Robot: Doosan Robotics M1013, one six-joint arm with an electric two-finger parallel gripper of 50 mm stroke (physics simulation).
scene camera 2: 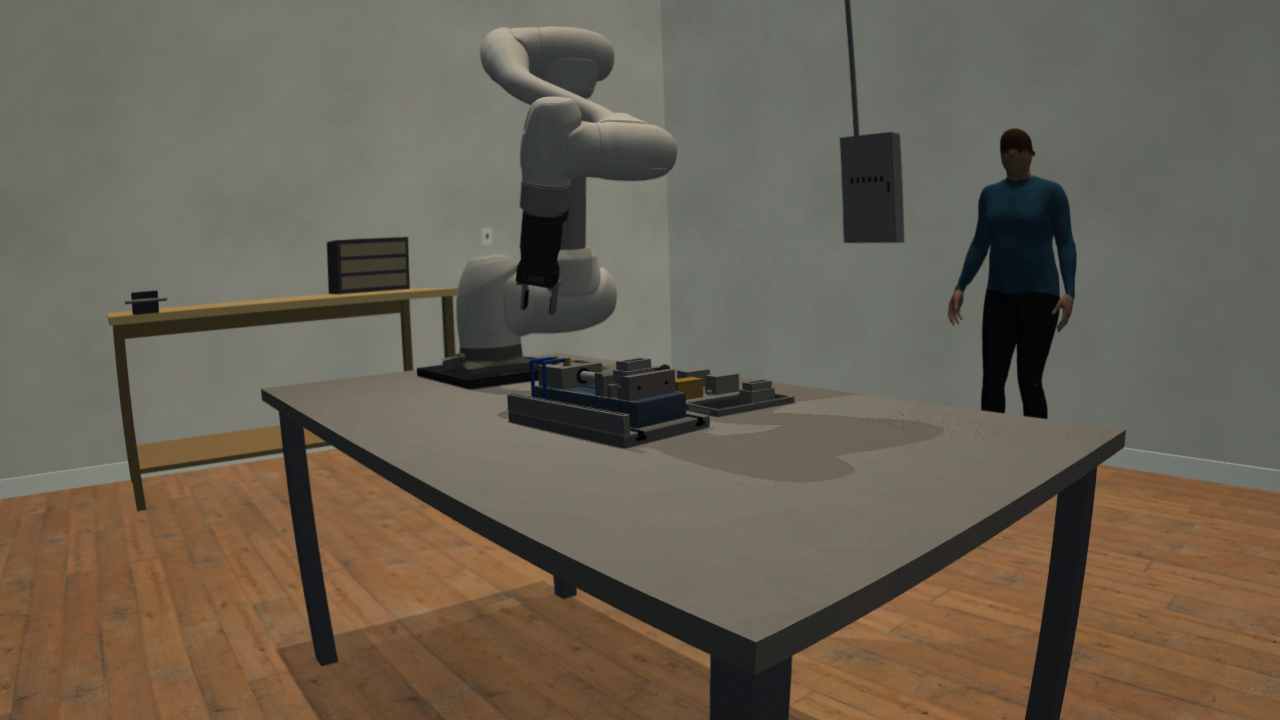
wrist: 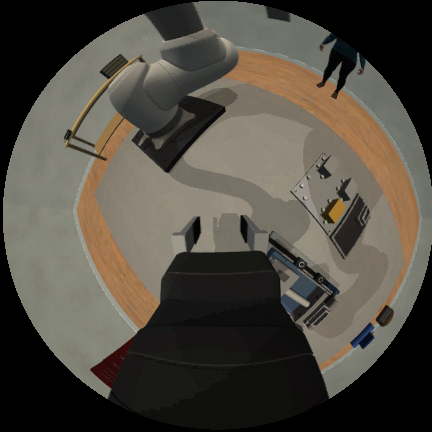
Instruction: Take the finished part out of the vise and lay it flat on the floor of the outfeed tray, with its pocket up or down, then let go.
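Pixels of known places: gripper, fingertip midpoint: (scene camera 2: 538, 310) (wrist: 219, 223); arm's base, link origin: (scene camera 2: 491, 367) (wrist: 166, 124).
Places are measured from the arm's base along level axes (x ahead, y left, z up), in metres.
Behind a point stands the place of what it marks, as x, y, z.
My gripper (scene camera 2: 539, 306) @[0.434, -0.052, 0.161] (wrist: 219, 223) @[0.434, -0.052, 0.161] is open and empty. It hangs tilted, well above the table, on the robot-base side of the vise. The blue and grey vise (scene camera 2: 657, 409) @[0.813, -0.021, 0.021] (wrist: 302, 289) @[0.678, -0.022, 0.038] stands on a low grey base. A grey part (scene camera 2: 633, 364) @[0.770, -0.037, 0.088] shows above its jaws in the scene view; a grey pocketed shape at the vise (wrist: 319, 315) @[0.742, -0.024, 0.092] appears to be this part in the wrist view. How deep it sits is hidden. The dark outfeed tray (scene camera 2: 735, 410) @[0.747, 0.180, -0.016] (wrist: 345, 241) @[0.708, 0.173, -0.016] lies beyond the vise, with another grey pocketed part (scene camera 2: 757, 390) @[0.706, 0.263, 0.005] (wrist: 364, 215) @[0.696, 0.279, 0.005] at one end.
Beside the tray, a pegged plate (wrist: 308, 201) @[0.527, 0.140, -0.014] carries a yellow block (scene camera 2: 688, 386) @[0.609, 0.173, 0.011] (wrist: 334, 210) @[0.587, 0.169, 0.022] and grey blocks (scene camera 2: 722, 383) @[0.605, 0.256, 0.007] (wrist: 346, 189) @[0.577, 0.247, 0.022]. A blue frame (scene camera 2: 537, 377) stands at the vise's end. A person (scene camera 2: 1026, 237) (wrist: 344, 55) stands beyond the table.
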